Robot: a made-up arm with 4 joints. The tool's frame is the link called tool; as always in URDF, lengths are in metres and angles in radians. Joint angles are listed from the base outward.
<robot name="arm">
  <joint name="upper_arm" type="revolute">
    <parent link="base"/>
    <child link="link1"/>
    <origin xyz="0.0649 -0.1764 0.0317" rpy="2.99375 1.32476 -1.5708"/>
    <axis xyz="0 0 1"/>
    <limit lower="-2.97" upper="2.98"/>
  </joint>
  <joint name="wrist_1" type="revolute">
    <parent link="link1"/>
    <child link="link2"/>
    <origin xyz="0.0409 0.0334 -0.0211" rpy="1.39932 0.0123 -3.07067"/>
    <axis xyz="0 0 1"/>
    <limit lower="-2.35" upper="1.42"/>
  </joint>
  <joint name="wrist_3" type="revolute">
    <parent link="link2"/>
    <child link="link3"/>
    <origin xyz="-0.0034 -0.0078 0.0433" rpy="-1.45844 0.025 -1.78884"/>
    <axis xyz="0 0 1"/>
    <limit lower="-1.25" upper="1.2"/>
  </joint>
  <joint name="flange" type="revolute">
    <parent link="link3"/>
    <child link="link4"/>
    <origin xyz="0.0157 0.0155 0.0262" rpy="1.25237 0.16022 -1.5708"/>
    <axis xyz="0 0 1"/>
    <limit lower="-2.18" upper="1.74"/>
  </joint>
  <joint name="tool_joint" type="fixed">
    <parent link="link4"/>
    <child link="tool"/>
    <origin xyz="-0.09 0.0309 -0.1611" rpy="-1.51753 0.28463 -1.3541"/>
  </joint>
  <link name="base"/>
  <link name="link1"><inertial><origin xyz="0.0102 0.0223 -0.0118"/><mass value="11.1"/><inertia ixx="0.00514" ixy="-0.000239" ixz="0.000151" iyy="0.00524" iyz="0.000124" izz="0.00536"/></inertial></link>
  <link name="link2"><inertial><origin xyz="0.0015 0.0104 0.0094"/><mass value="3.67"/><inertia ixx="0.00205" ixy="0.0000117" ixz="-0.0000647" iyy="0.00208" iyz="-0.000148" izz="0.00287"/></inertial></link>
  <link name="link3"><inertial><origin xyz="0.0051 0.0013 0.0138"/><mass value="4.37"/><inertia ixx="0.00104" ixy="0" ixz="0" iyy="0.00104" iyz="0" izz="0.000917"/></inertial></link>
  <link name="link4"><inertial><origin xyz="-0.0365 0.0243 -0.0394"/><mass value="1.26"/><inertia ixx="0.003" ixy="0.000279" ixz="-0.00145" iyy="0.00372" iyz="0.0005" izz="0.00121"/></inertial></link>
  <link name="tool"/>
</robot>
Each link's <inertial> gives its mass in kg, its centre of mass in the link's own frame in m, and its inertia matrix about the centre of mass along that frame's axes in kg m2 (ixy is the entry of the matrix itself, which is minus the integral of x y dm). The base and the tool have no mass. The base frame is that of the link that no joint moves.
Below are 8 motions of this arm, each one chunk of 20 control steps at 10 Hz.
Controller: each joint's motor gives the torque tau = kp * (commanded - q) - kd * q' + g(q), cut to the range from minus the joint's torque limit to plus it. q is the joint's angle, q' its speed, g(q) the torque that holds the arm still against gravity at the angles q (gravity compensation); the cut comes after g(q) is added. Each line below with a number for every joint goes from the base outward.
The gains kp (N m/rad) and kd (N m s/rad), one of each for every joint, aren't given. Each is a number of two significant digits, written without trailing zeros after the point. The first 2 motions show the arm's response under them.
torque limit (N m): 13 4.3 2.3 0.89
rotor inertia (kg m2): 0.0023 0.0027 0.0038 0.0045
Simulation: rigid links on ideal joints. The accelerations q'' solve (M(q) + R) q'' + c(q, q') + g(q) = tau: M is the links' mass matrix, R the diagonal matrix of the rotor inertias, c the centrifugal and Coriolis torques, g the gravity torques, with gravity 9.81 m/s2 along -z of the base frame. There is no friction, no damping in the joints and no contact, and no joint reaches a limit. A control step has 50 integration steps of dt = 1/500 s. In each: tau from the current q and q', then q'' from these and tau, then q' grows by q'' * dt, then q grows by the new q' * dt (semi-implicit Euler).
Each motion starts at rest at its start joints. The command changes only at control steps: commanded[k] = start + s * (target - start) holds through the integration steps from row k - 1 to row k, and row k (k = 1, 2, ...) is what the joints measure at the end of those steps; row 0 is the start. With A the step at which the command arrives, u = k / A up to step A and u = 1 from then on. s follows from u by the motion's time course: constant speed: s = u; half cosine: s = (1 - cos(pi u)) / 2; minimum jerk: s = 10 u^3 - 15 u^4 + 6 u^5; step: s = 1 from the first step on.
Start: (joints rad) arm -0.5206 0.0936 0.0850 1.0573
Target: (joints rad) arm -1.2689 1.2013 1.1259 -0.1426
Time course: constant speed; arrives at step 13
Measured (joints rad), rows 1 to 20:
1: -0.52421 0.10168 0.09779 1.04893
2: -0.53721 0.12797 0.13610 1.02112
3: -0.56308 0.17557 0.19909 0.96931
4: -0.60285 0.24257 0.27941 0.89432
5: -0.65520 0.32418 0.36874 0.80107
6: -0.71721 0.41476 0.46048 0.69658
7: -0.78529 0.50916 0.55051 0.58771
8: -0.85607 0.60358 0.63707 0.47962
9: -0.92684 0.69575 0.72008 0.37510
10: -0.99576 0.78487 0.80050 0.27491
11: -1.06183 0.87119 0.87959 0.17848
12: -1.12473 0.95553 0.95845 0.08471
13: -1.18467 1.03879 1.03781 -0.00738
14: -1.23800 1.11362 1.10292 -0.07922
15: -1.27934 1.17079 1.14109 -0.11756
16: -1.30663 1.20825 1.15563 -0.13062
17: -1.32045 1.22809 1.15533 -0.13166
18: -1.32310 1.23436 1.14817 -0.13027
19: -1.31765 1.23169 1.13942 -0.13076
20: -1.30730 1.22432 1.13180 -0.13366
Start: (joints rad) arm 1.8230 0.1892 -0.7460 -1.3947
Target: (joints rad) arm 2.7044 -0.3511 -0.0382 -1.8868
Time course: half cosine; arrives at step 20
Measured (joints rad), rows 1 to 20:
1: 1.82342 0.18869 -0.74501 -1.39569
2: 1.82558 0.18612 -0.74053 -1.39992
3: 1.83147 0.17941 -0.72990 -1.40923
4: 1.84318 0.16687 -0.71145 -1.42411
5: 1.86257 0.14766 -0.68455 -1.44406
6: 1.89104 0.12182 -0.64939 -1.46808
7: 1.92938 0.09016 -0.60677 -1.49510
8: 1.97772 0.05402 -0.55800 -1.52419
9: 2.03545 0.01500 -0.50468 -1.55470
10: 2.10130 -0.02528 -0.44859 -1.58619
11: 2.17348 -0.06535 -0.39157 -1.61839
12: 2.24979 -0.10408 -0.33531 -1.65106
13: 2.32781 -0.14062 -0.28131 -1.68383
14: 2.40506 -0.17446 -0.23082 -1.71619
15: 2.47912 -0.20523 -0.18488 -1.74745
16: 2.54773 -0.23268 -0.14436 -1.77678
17: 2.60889 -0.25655 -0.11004 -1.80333
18: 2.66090 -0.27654 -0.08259 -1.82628
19: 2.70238 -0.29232 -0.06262 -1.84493
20: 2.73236 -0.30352 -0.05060 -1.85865
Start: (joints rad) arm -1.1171 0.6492 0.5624 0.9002
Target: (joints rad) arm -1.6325 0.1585 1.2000 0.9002
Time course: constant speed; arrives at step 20
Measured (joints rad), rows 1 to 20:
1: -1.11901 0.64538 0.56790 0.90000
2: -1.12551 0.63474 0.58421 0.89989
3: -1.13785 0.61801 0.61075 0.90043
4: -1.15608 0.59706 0.64415 0.90177
5: -1.17939 0.57374 0.68063 0.90358
6: -1.20655 0.54936 0.71733 0.90528
7: -1.23617 0.52467 0.75273 0.90640
8: -1.26696 0.49997 0.78642 0.90674
9: -1.29788 0.47533 0.81868 0.90636
10: -1.32821 0.45073 0.85010 0.90551
11: -1.35751 0.42614 0.88120 0.90446
12: -1.38564 0.40155 0.91238 0.90347
13: -1.41264 0.37700 0.94379 0.90268
14: -1.43869 0.35248 0.97547 0.90215
15: -1.46406 0.32803 1.00735 0.90187
16: -1.48900 0.30363 1.03933 0.90178
17: -1.51377 0.27928 1.07135 0.90182
18: -1.53855 0.25495 1.10335 0.90190
19: -1.56349 0.23062 1.13530 0.90197
20: -1.58864 0.20627 1.16720 0.90199

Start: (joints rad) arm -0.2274 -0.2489 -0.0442 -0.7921
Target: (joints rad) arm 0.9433 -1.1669 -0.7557 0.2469
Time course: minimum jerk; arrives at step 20
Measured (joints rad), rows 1 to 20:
1: -0.22729 -0.24902 -0.04439 -0.79184
2: -0.22635 -0.25002 -0.04587 -0.78977
3: -0.22274 -0.25381 -0.05079 -0.78291
4: -0.21357 -0.26324 -0.06165 -0.76783
5: -0.19540 -0.28141 -0.08049 -0.74156
6: -0.16494 -0.31098 -0.10847 -0.70205
7: -0.11968 -0.35359 -0.14563 -0.64833
8: -0.05838 -0.40957 -0.19104 -0.58046
9: 0.01861 -0.47794 -0.24315 -0.49962
10: 0.10935 -0.55664 -0.30023 -0.40820
11: 0.21060 -0.64288 -0.36084 -0.30992
12: 0.31829 -0.73355 -0.42392 -0.20955
13: 0.42820 -0.82540 -0.48862 -0.11231
14: 0.53643 -0.91499 -0.55372 -0.02301
15: 0.63981 -0.99865 -0.61717 0.05468
16: 0.73580 -1.07261 -0.67603 0.11859
17: 0.82229 -1.13335 -0.72703 0.16792
18: 0.89734 -1.17820 -0.76739 0.20286
19: 0.95910 -1.20588 -0.79559 0.22437
20: 1.00609 -1.21687 -0.81175 0.23431

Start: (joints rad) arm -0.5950 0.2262 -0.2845 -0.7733
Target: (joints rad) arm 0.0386 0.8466 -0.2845 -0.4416
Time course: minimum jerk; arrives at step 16
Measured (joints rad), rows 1 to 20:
1: -0.59492 0.22626 -0.28454 -0.77319
2: -0.59422 0.22681 -0.28486 -0.77234
3: -0.59153 0.22893 -0.28577 -0.76949
4: -0.58461 0.23445 -0.28747 -0.76311
5: -0.57074 0.24572 -0.28996 -0.75184
6: -0.54723 0.26528 -0.29311 -0.73489
7: -0.51191 0.29543 -0.29682 -0.71220
8: -0.46363 0.33776 -0.30104 -0.68465
9: -0.40261 0.39273 -0.30569 -0.65384
10: -0.33064 0.45935 -0.31033 -0.62184
11: -0.25102 0.53502 -0.31407 -0.59060
12: -0.16831 0.61567 -0.31551 -0.56150
13: -0.08782 0.69613 -0.31322 -0.53519
14: -0.01498 0.77070 -0.30637 -0.51167
15: 0.04547 0.83408 -0.29535 -0.49070
16: 0.09022 0.88232 -0.28203 -0.47206
17: 0.11814 0.91378 -0.26935 -0.45571
18: 0.13026 0.92921 -0.26017 -0.44213
19: 0.12922 0.93113 -0.25615 -0.43215
20: 0.11850 0.92298 -0.25739 -0.42646

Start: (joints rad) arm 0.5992 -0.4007 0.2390 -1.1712
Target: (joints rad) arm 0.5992 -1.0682 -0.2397 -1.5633
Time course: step
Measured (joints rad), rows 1 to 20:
1: 0.60221 -0.44319 0.15913 -1.17001
2: 0.60989 -0.55133 0.01356 -1.21360
3: 0.61823 -0.69762 -0.12260 -1.30563
4: 0.62347 -0.85212 -0.22069 -1.41709
5: 0.62404 -0.98822 -0.27603 -1.51996
6: 0.62036 -1.08946 -0.29667 -1.59693
7: 0.61359 -1.15158 -0.29514 -1.64201
8: 0.60494 -1.17926 -0.28274 -1.65785
9: 0.59561 -1.18137 -0.26711 -1.65189
10: 0.58675 -1.16734 -0.25245 -1.63290
11: 0.57941 -1.14534 -0.24063 -1.60880
12: 0.57442 -1.12154 -0.23225 -1.58551
13: 0.57221 -1.09995 -0.22728 -1.56658
14: 0.57276 -1.08273 -0.22538 -1.55358
15: 0.57572 -1.07052 -0.22597 -1.54651
16: 0.58044 -1.06300 -0.22833 -1.54447
17: 0.58619 -1.05924 -0.23167 -1.54605
18: 0.59221 -1.05814 -0.23528 -1.54982
19: 0.59788 -1.05862 -0.23862 -1.55447
20: 0.60271 -1.05984 -0.24130 -1.55902

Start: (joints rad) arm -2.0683 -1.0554 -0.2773 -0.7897
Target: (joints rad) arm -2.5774 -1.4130 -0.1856 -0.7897
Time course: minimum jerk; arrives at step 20
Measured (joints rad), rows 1 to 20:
1: -2.06833 -1.05541 -0.27729 -0.78973
2: -2.06859 -1.05553 -0.27724 -0.78992
3: -2.06961 -1.05602 -0.27706 -0.79058
4: -2.07229 -1.05738 -0.27661 -0.79200
5: -2.07780 -1.06033 -0.27571 -0.79436
6: -2.08742 -1.06575 -0.27415 -0.79767
7: -2.10239 -1.07461 -0.27172 -0.80172
8: -2.12370 -1.08780 -0.26825 -0.80611
9: -2.15194 -1.10607 -0.26363 -0.81039
10: -2.18725 -1.12983 -0.25784 -0.81408
11: -2.22918 -1.15910 -0.25094 -0.81673
12: -2.27676 -1.19338 -0.24303 -0.81797
13: -2.32854 -1.23161 -0.23425 -0.81750
14: -2.38266 -1.27228 -0.22477 -0.81510
15: -2.43700 -1.31347 -0.21478 -0.81068
16: -2.48931 -1.35307 -0.20455 -0.80431
17: -2.53736 -1.38902 -0.19447 -0.79623
18: -2.57913 -1.41952 -0.18500 -0.78696
19: -2.61299 -1.44326 -0.17668 -0.77724
20: -2.63788 -1.45959 -0.17001 -0.76805

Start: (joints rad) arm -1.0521 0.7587 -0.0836 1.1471
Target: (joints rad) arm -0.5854 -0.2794 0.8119 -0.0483
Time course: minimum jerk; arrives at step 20
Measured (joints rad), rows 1 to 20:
1: -1.05205 0.75853 -0.08342 1.14687
2: -1.05164 0.75710 -0.08187 1.14502
3: -1.05010 0.75207 -0.07634 1.13858
4: -1.04622 0.74032 -0.06332 1.12378
5: -1.03861 0.71870 -0.03946 1.09699
6: -1.02591 0.68472 -0.00242 1.05558
7: -1.00704 0.63693 0.04867 0.99838
8: -0.98144 0.57516 0.11326 0.92594
9: -0.94914 0.50056 0.18945 0.84041
10: -0.91081 0.41562 0.27429 0.74522
11: -0.86768 0.32393 0.36396 0.64434
12: -0.82148 0.22983 0.45411 0.54157
13: -0.77425 0.13772 0.54024 0.44014
14: -0.72819 0.05145 0.61819 0.34272
15: -0.68542 -0.02616 0.68460 0.25184
16: -0.64775 -0.09337 0.73717 0.17010
17: -0.61656 -0.14930 0.77489 0.10004
18: -0.59269 -0.19370 0.79816 0.04366
19: -0.57635 -0.22691 0.80892 0.00178
20: -0.56707 -0.25012 0.81059 -0.02647

